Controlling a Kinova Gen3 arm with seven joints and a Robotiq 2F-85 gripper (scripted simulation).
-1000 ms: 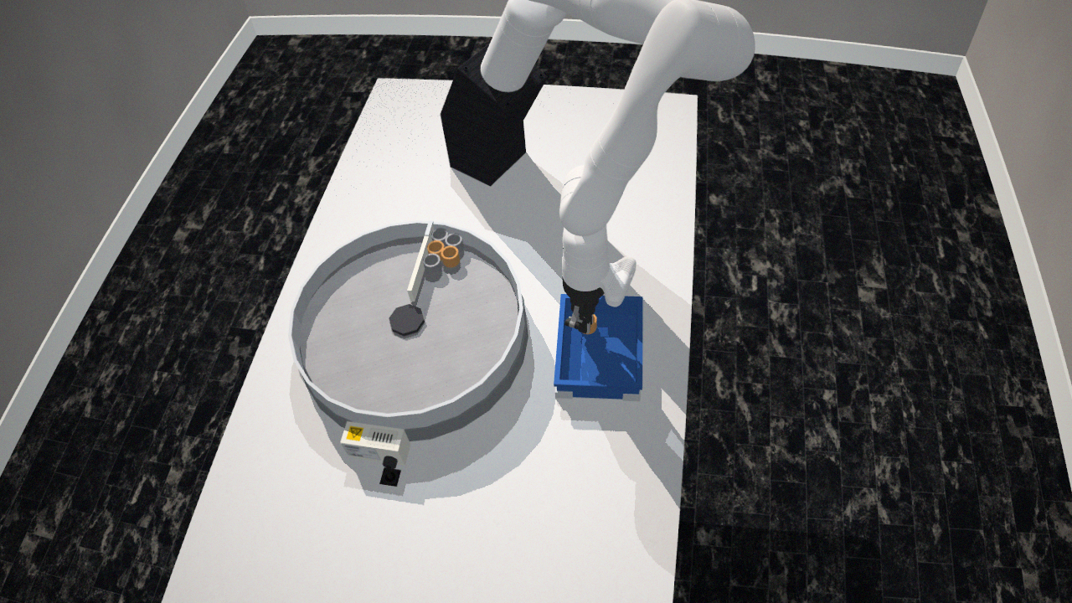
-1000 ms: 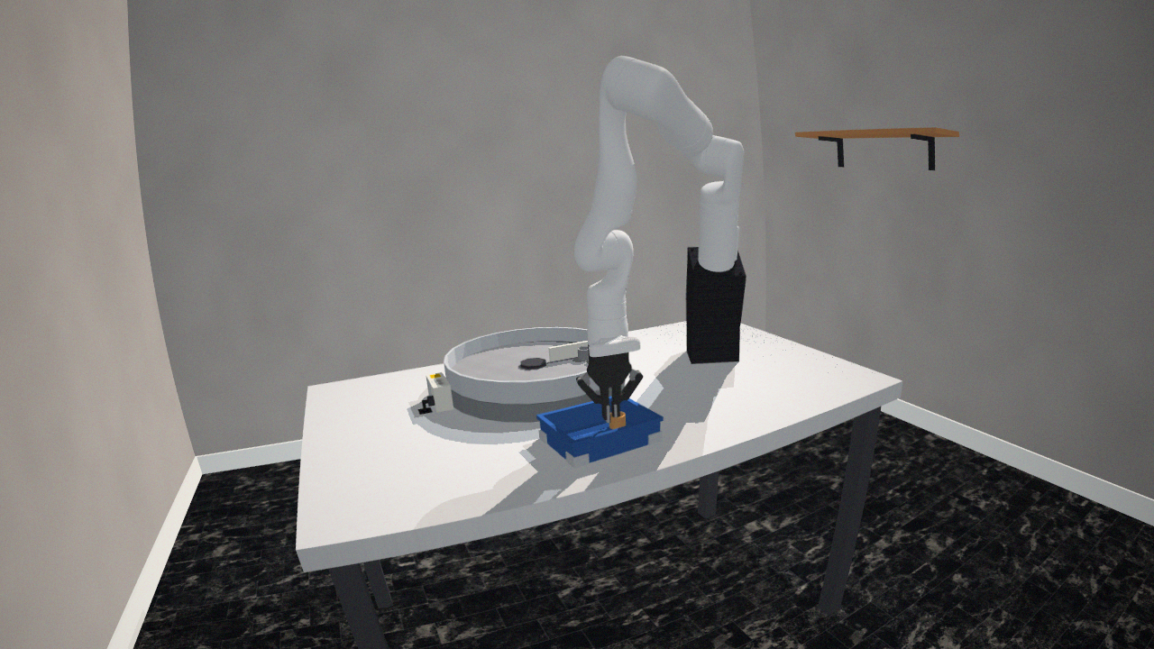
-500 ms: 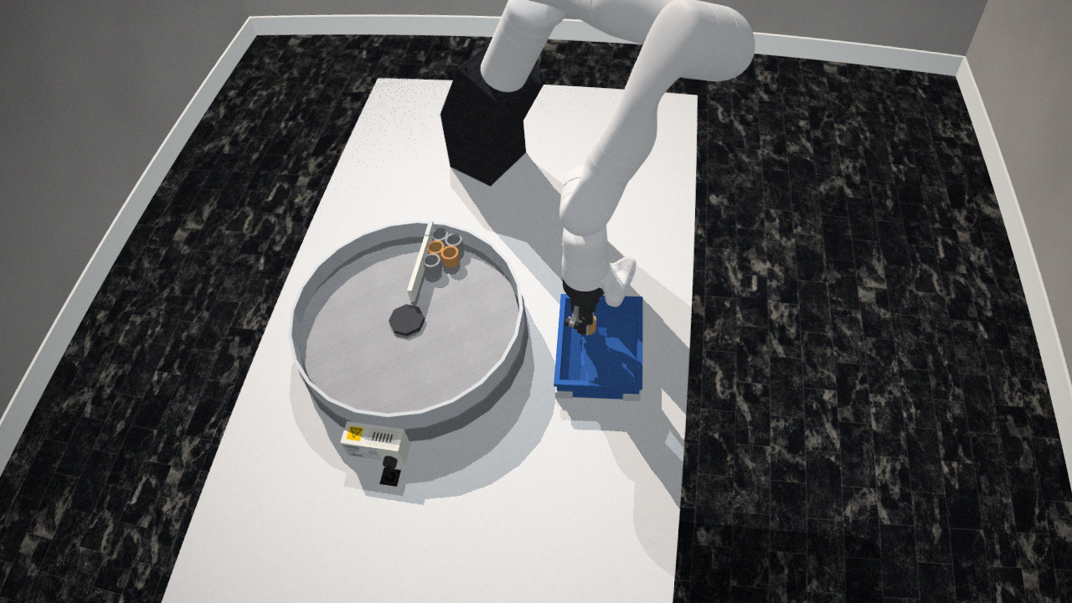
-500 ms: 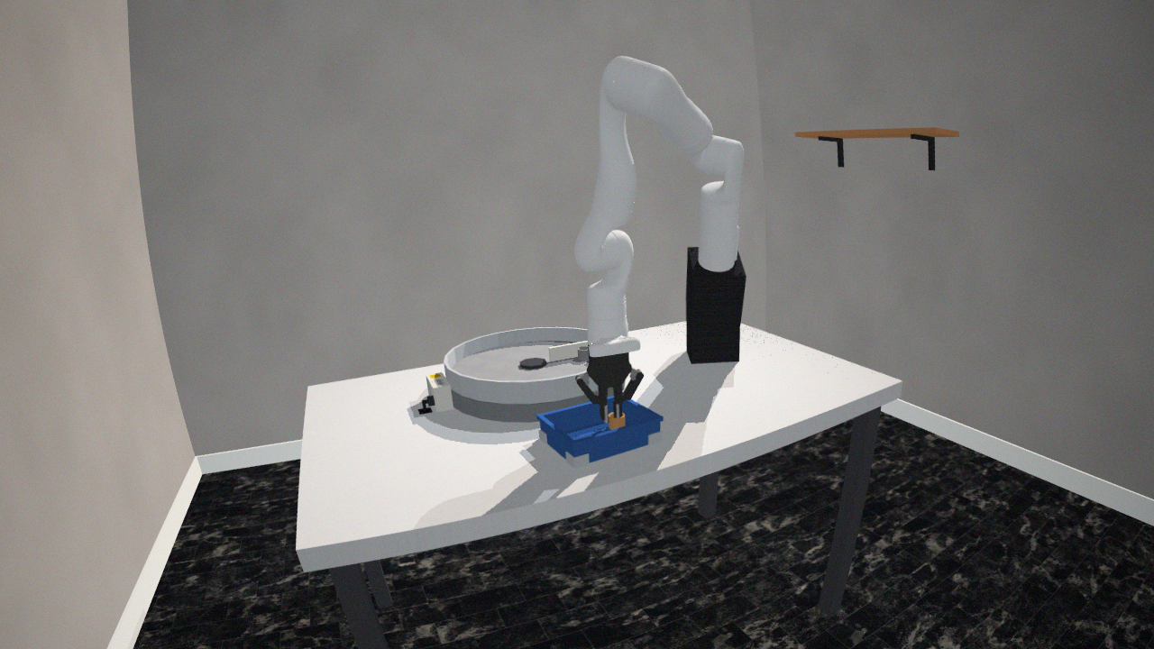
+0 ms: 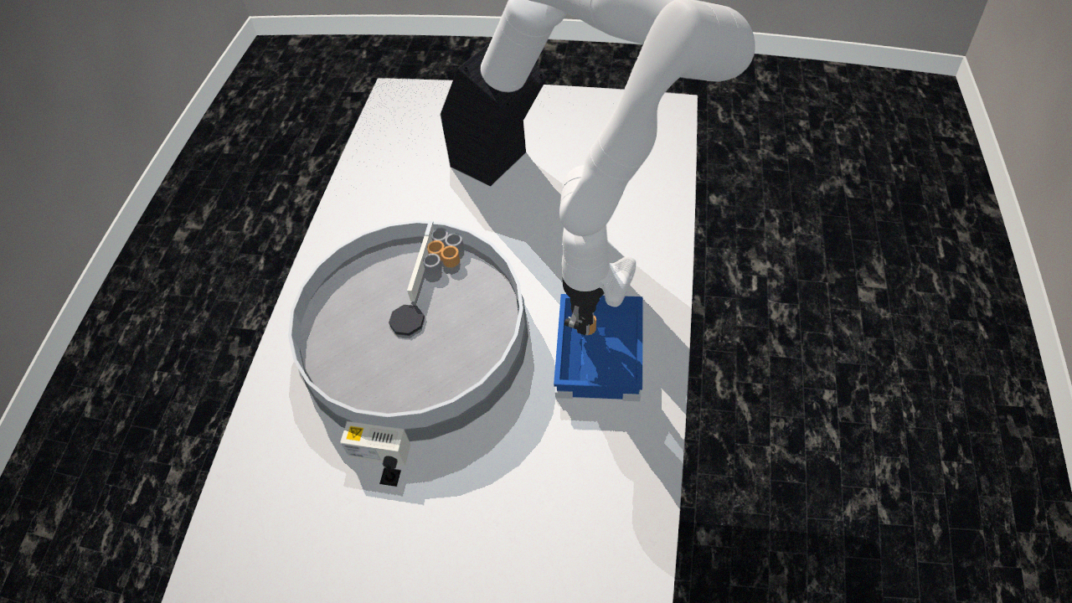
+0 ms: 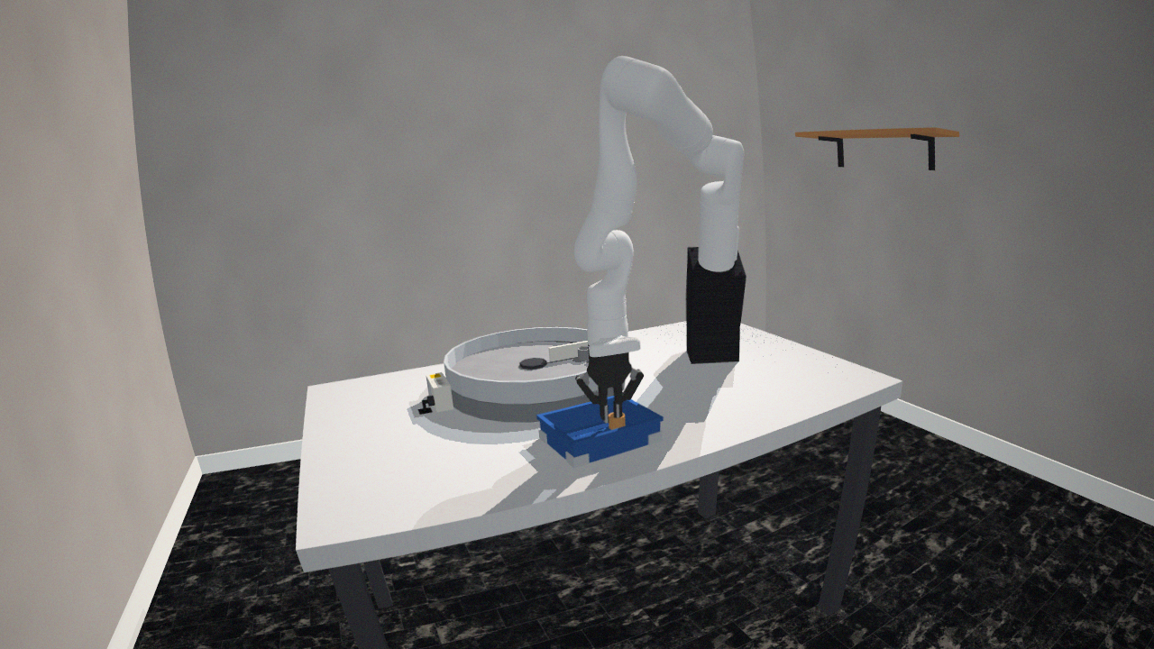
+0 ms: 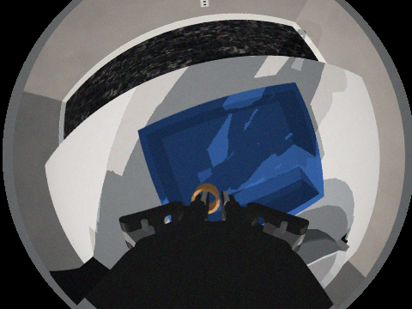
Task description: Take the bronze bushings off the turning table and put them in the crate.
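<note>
Right now the blue crate is 4 cm ahead of my hand, 2 cm to the left of it and 1 cm below it. Also, from my hand: grey turning table (32 cm to the right, 1 cm above).
</note>
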